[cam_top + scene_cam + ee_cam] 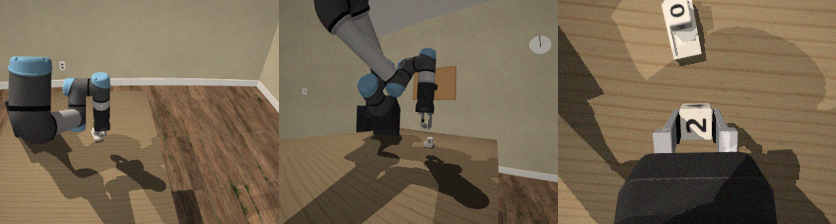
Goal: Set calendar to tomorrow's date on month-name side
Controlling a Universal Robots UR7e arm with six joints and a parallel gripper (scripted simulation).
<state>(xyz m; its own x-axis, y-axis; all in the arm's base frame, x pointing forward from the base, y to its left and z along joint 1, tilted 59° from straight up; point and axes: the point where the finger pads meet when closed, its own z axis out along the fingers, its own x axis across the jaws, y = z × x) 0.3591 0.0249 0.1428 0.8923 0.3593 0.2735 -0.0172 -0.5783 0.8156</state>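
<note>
Right now the white digit cube is 10 mm below my hand. Also, from my hand: white tray 20 mm behind, 110 mm to the left, 120 mm below.
</note>
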